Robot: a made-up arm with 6 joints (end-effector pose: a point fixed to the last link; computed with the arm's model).
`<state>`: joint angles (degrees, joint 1 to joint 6).
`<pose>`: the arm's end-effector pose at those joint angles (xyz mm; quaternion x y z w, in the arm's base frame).
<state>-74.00 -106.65 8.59 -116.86 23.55 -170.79</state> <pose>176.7 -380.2 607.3 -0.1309 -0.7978 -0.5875 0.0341</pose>
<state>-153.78 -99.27 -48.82 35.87 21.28 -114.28</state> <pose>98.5 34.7 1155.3 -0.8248 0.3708 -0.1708 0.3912</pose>
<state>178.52 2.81 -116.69 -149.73 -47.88 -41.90</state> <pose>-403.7 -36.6 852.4 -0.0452 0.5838 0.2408 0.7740</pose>
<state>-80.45 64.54 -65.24 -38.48 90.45 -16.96</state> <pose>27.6 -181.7 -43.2 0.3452 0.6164 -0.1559 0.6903</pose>
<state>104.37 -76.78 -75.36 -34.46 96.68 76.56</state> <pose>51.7 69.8 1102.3 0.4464 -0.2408 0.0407 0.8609</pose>
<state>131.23 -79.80 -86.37 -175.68 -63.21 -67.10</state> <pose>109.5 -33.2 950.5 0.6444 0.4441 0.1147 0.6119</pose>
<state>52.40 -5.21 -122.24 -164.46 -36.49 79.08</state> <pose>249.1 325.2 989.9 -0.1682 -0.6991 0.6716 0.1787</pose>
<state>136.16 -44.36 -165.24 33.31 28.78 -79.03</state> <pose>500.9 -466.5 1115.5 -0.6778 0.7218 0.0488 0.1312</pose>
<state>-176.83 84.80 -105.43 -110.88 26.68 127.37</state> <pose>-436.5 -59.6 -47.5 0.2876 -0.1654 0.9317 0.1477</pose>
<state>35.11 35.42 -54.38 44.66 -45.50 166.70</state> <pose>490.1 246.2 295.8 -0.5009 -0.0077 0.8653 0.0165</pose>
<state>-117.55 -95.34 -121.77 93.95 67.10 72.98</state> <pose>417.6 636.0 918.3 0.1656 -0.7801 -0.2287 0.5583</pose>
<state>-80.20 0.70 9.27 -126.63 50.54 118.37</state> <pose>-0.8 20.1 49.6 -0.3667 0.1126 -0.5181 0.7645</pose>
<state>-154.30 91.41 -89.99 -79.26 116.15 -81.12</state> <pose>-216.3 42.4 -68.3 0.8329 0.1692 0.0383 0.5255</pose>
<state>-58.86 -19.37 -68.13 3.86 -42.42 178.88</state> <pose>288.8 -334.7 968.8 -0.7907 0.4414 0.3554 0.2315</pose>
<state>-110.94 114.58 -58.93 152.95 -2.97 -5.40</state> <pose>57.3 346.9 76.3 0.1629 -0.4591 0.6798 0.5482</pose>
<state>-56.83 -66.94 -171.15 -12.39 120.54 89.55</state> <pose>-322.3 546.9 900.4 0.2382 -0.8161 -0.5246 0.0458</pose>
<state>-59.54 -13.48 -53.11 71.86 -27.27 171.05</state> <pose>187.0 -504.8 698.5 -0.6001 0.1697 0.2638 0.7359</pose>
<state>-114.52 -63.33 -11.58 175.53 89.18 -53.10</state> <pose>-205.3 -418.5 673.4 -0.1115 0.9833 0.1387 0.0374</pose>
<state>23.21 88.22 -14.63 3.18 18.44 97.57</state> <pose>-330.4 -111.5 131.4 -0.6317 0.3442 -0.4391 0.5382</pose>
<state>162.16 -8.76 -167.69 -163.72 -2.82 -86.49</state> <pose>20.4 18.4 1296.5 0.6938 0.7181 0.0303 0.0459</pose>
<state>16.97 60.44 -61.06 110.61 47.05 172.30</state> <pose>353.0 93.0 -44.0 0.2505 -0.3130 0.6717 0.6230</pose>
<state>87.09 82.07 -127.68 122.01 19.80 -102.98</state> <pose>165.8 720.3 182.4 0.4531 -0.1725 0.5353 0.6917</pose>
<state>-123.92 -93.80 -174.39 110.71 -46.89 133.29</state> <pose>293.0 677.6 407.1 0.7850 -0.1536 0.2295 0.5545</pose>
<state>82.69 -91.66 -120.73 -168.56 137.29 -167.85</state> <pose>17.3 -712.4 781.9 -0.1070 0.0158 0.6367 0.7635</pose>
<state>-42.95 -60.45 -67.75 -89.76 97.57 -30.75</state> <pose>124.5 -247.9 1067.1 -0.6324 0.2401 -0.3455 0.6504</pose>
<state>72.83 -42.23 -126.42 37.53 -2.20 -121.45</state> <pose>-33.8 -288.5 1298.5 -0.0974 -0.9916 0.0797 0.0283</pose>
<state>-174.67 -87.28 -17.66 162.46 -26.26 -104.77</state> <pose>-278.4 79.4 657.3 0.5677 0.2991 0.6626 0.3862</pose>
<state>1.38 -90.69 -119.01 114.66 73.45 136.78</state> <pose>-676.1 41.1 965.7 0.6547 0.3098 0.0642 0.6865</pose>
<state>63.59 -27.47 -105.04 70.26 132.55 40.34</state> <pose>-35.8 265.6 1112.8 0.2611 0.3342 0.5458 0.7227</pose>
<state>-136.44 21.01 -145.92 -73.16 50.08 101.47</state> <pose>-351.2 -364.4 1143.8 0.7145 0.2865 0.5707 0.2860</pose>
